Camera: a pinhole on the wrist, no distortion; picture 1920 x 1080 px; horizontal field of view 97.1 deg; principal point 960.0 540.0 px. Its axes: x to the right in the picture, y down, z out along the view. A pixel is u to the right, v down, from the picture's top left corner.
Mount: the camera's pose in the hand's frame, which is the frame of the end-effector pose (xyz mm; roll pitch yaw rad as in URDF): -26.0 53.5 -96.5 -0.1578 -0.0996 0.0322
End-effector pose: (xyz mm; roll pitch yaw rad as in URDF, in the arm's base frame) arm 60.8 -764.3 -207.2 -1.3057 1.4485 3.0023
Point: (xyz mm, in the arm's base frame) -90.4 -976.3 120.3
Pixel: 370.1 78.5
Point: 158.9 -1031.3 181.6
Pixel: 168.7 657.6
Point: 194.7 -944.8 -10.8
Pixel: 410.8 825.4
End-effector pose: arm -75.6 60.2 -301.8 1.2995 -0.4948 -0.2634
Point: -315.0 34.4 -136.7
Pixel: 769.6 924.4
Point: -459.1 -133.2 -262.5
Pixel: 596.1 514.5
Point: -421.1 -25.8 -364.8
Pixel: 281.6 399.7
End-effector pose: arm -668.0 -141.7 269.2 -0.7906 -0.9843 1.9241
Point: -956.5 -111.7 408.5
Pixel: 1758.4 884.0
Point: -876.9 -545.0 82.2
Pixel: 512.8 557.3
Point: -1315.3 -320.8 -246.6
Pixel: outside the picture
